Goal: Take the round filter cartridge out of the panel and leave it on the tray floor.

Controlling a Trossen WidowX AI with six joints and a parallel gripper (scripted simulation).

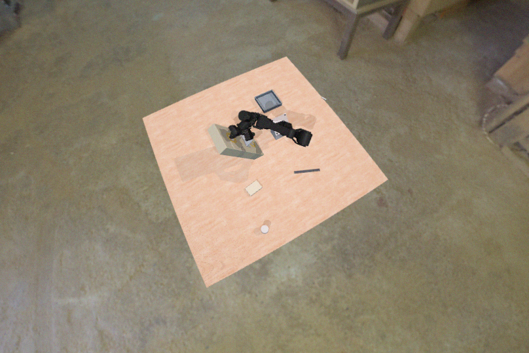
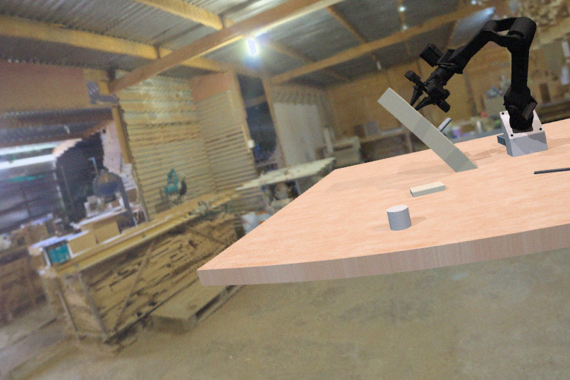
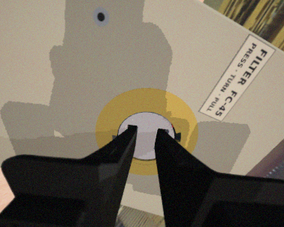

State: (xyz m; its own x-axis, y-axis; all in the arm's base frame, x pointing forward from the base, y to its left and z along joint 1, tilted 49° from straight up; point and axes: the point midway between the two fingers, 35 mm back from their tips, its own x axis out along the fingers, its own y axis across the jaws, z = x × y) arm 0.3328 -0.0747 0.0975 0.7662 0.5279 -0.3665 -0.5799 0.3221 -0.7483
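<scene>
My gripper tip is 40 mm past the beige service panel and 80 mm above it. Also, from my gripper tip: round filter cartridge (10 mm ahead, 10 mm below); flat beige block (20 mm behind, 260 mm to the left, 220 mm below); grey tray (390 mm behind, 310 mm to the right, 220 mm below).
</scene>
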